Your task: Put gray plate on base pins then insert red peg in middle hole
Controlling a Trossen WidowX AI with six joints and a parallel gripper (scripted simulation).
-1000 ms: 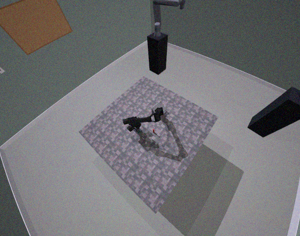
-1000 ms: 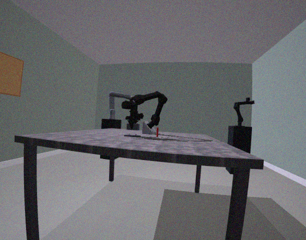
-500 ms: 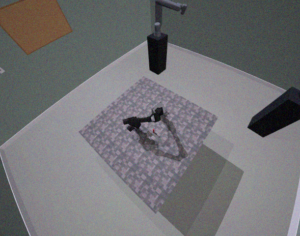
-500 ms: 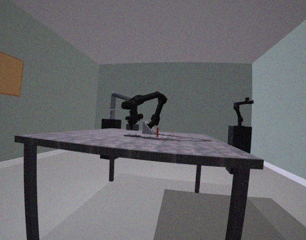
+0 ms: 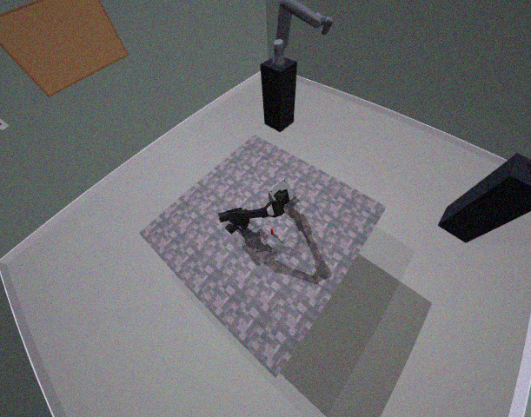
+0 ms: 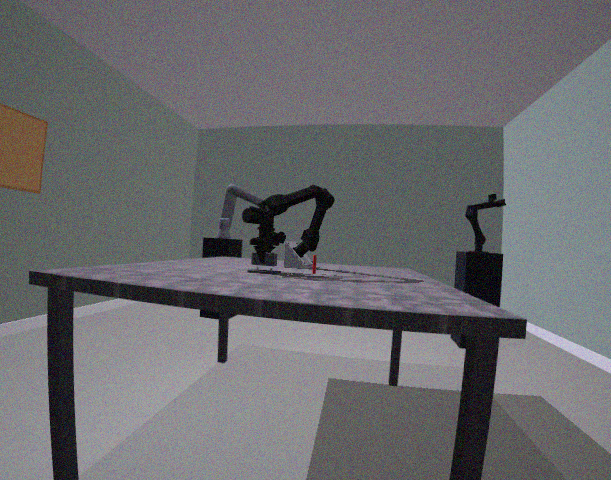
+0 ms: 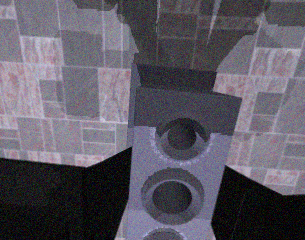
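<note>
The dark flat base is 3 cm below my gripper tip. The rest, counted from my gripper tip: gray plate 3 cm above; red peg 12 cm behind, 19 cm to the left.
</note>
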